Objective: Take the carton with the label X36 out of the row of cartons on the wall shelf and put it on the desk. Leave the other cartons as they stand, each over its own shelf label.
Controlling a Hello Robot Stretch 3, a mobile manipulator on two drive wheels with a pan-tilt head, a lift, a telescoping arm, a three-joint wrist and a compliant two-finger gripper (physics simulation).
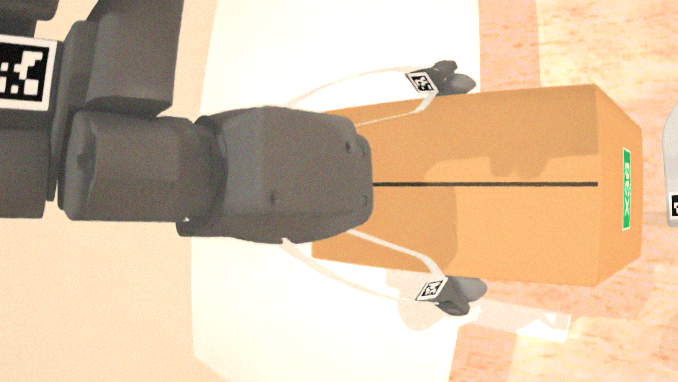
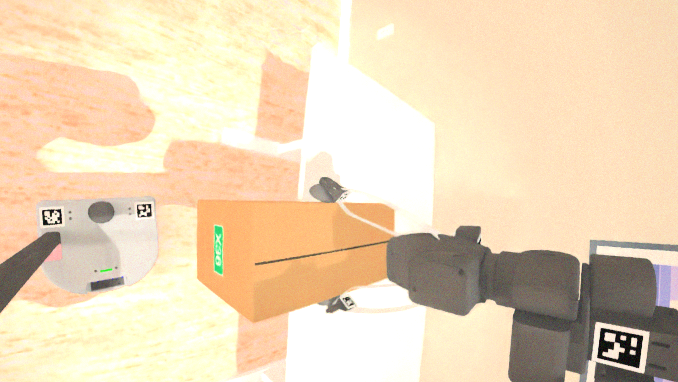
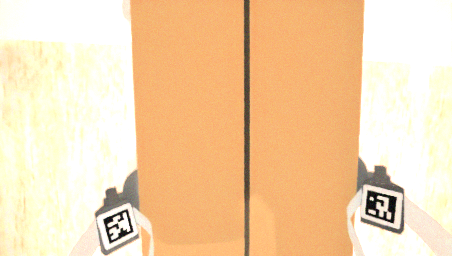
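Seen in the pictures: gripper, fingertip midpoint: (image 1: 472,187); robot's base at its link origin: (image 2: 101,210).
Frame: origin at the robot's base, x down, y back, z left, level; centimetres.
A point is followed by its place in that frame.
Note:
The orange-brown carton (image 1: 525,230) @[x -101.1, y -1.2, z -17.6 cm] (image 2: 295,227) @[x -101.1, y -1.7, z -17.3 cm] (image 3: 190,100) has a black line along its face and a green X36 label (image 1: 626,189) @[x -92.5, y 1.2, z -12.0 cm] (image 2: 218,250) @[x -92.2, y 1.3, z -12.0 cm] on its end towards the robot base. My gripper (image 1: 462,185) @[x -96.1, y 2.2, z -24.6 cm] (image 2: 325,247) @[x -96.1, y 2.2, z -24.6 cm] (image 3: 242,180) @[x -96.1, y 2.2, z -24.6 cm] is shut on this carton, one fingertip against each side. The far part of the carton is over the white desk (image 1: 300,45) @[x -72.0, y 33.2, z -73.6 cm] (image 2: 380,125) @[x -72.0, y -26.9, z -76.2 cm]; the labelled end reaches out past the desk's edge. Its height above the desk top is hard to tell. The gripper body hides the carton's far end. The wall shelf does not show.
The grey robot base (image 2: 107,250) @[x -16.0, y 12.5, z -0.9 cm] is on the wooden floor (image 2: 210,175) @[x 0.0, y -13.2, z -43.1 cm] beyond the labelled end, with the dark mast (image 2: 25,270) @[x -61.6, y 6.2, z 11.6 cm] over it. A beige wall (image 2: 525,125) @[x -111.4, y -28.4, z -123.8 cm] runs behind the desk. A framed blue-and-white panel (image 2: 665,285) @[x -152.4, y 27.4, z -113.9 cm] shows behind the arm.

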